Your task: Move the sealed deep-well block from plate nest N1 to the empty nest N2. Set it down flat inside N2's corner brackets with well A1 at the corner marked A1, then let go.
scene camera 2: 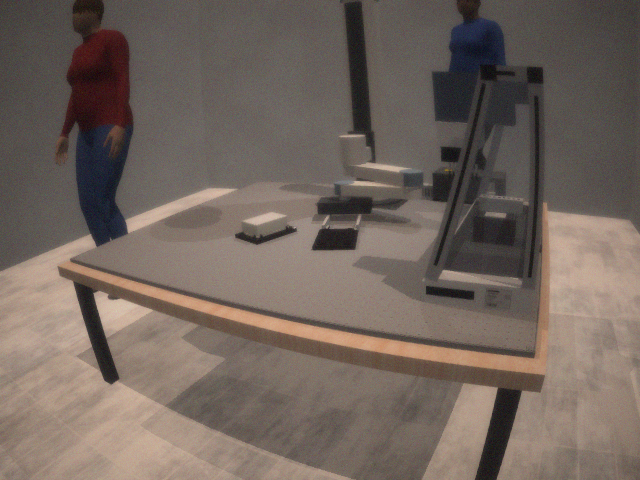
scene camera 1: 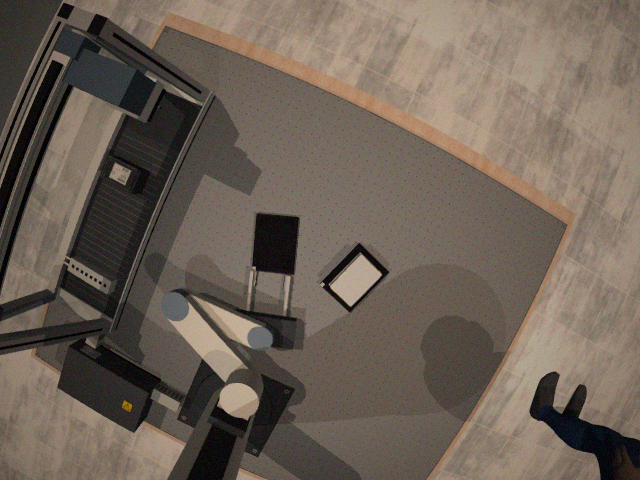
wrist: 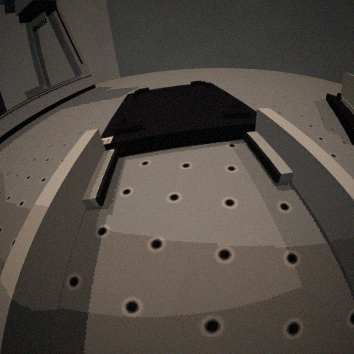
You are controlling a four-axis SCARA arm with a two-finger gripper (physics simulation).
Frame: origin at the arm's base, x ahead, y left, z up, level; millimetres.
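Where they show: gripper, fingertip midpoint: [scene camera 2: 340, 228] [scene camera 1: 270, 272] [wrist: 179, 129]; arm's base, origin of the base link: [scene camera 2: 373, 201].
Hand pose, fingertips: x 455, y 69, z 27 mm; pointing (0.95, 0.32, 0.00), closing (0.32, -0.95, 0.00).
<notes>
Things, the pixels of their top centre, and the offset from my fingertips. "pt": a spot on its surface instead.
- white sealed block, middle of its top: [scene camera 1: 355, 281] [scene camera 2: 264, 218] 90 mm ahead, 222 mm right, 40 mm up
- framed instrument, surface spot: [scene camera 2: 536, 175] pt 396 mm ahead, 620 mm left, 278 mm up
- dark box with a yellow warning label, surface spot: [scene camera 1: 108, 387] pt 548 mm back, 309 mm left, 101 mm up
The white sealed block [scene camera 1: 356, 279] [scene camera 2: 264, 224] sits in a black nest [scene camera 1: 360, 248] [scene camera 2: 254, 240]; part of both shows at the right edge of the wrist view. The other black nest [scene camera 1: 275, 242] [scene camera 2: 334, 239] [wrist: 185, 110] is empty, with low corner brackets and a small pale mark at its near left corner in the wrist view. No nest labels are legible. My gripper [scene camera 1: 271, 273] [scene camera 2: 341, 227] [wrist: 179, 129] is open, with nothing between its fingers. Its two long fingers point toward the empty nest, their tips beside its near edge. Contact there cannot be told.
A framed instrument [scene camera 1: 155, 139] [scene camera 2: 536, 175] with a dark ribbed deck stands along one side of the table. A dark box with a yellow warning label [scene camera 1: 108, 387] is near the arm's base plate [scene camera 1: 273, 403]. People stand beyond the table.
</notes>
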